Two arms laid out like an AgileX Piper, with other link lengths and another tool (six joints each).
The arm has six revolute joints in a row. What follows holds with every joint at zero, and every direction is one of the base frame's.
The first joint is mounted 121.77 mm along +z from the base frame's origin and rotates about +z.
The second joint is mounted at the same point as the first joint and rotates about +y.
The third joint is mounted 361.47 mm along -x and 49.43 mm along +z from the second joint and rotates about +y.
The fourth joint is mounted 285.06 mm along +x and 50.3 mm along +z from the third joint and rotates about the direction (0.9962, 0, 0.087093).
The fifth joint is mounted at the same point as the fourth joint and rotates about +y.
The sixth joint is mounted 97.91 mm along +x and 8.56 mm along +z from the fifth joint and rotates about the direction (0.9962, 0, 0.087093).
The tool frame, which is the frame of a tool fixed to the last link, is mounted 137.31 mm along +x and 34 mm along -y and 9.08 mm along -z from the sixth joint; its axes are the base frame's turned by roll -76.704, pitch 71.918 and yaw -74.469 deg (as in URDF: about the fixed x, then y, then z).
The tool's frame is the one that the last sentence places.
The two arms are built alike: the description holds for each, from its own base.
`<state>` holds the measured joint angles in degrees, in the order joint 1, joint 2, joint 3, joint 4, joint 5, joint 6, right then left.
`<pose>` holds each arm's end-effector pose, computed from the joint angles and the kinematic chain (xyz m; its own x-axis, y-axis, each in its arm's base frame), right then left.
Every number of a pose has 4 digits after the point.
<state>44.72 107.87 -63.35 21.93 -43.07 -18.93 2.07 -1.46 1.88 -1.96 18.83 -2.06</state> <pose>0.5024 0.3660 0.2725 0.1867 -0.2793 -0.9419 -0.5080 0.7932 -0.3358 0.1462 -0.0327 0.1346 -0.2198 -0.3717 -0.9020 -0.1636 0.9255 -0.3415</pose>
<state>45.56 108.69 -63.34 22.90 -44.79 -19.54 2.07 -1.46 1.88 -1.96 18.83 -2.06</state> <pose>0.5005 0.3706 0.2695 0.1952 -0.2764 -0.9410 -0.5002 0.7972 -0.3379 0.1462 -0.0327 0.1346 -0.2198 -0.3717 -0.9020 -0.1636 0.9255 -0.3415</pose>
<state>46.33 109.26 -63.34 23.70 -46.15 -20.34 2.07 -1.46 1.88 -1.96 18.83 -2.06</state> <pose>0.4982 0.3747 0.2681 0.2055 -0.2775 -0.9385 -0.4935 0.7987 -0.3442 0.1462 -0.0327 0.1346 -0.2198 -0.3717 -0.9020 -0.1636 0.9255 -0.3415</pose>
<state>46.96 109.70 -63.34 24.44 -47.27 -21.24 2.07 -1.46 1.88 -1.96 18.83 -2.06</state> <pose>0.4962 0.3776 0.2673 0.2150 -0.2814 -0.9352 -0.4861 0.7997 -0.3524 0.1462 -0.0327 0.1346 -0.2198 -0.3717 -0.9020 -0.1636 0.9255 -0.3415</pose>
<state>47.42 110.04 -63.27 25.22 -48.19 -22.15 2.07 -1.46 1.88 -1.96 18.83 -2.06</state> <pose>0.4949 0.3787 0.2661 0.2210 -0.2872 -0.9320 -0.4775 0.8014 -0.3601 0.1462 -0.0327 0.1346 -0.2198 -0.3717 -0.9020 -0.1636 0.9255 -0.3415</pose>
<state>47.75 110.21 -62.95 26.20 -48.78 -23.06 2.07 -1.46 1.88 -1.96 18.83 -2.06</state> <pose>0.4937 0.3777 0.2633 0.2189 -0.2957 -0.9298 -0.4692 0.8036 -0.3661 0.1462 -0.0327 0.1346 -0.2198 -0.3717 -0.9020 -0.1636 0.9255 -0.3415</pose>
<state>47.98 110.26 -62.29 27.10 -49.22 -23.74 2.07 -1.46 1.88 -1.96 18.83 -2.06</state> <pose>0.4919 0.3751 0.2585 0.2114 -0.3056 -0.9284 -0.4632 0.8051 -0.3705 0.1462 -0.0327 0.1346 -0.2198 -0.3717 -0.9020 -0.1636 0.9255 -0.3415</pose>
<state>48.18 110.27 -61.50 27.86 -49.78 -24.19 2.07 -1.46 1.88 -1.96 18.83 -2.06</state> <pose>0.4899 0.3721 0.2538 0.2041 -0.3136 -0.9274 -0.4575 0.8069 -0.3735 0.1462 -0.0327 0.1346 -0.2198 -0.3717 -0.9020 -0.1636 0.9255 -0.3415</pose>
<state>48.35 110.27 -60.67 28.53 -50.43 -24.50 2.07 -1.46 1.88 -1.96 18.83 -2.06</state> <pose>0.4880 0.3687 0.2492 0.1974 -0.3201 -0.9266 -0.4516 0.8092 -0.3758 0.1462 -0.0327 0.1346 -0.2198 -0.3717 -0.9020 -0.1636 0.9255 -0.3415</pose>
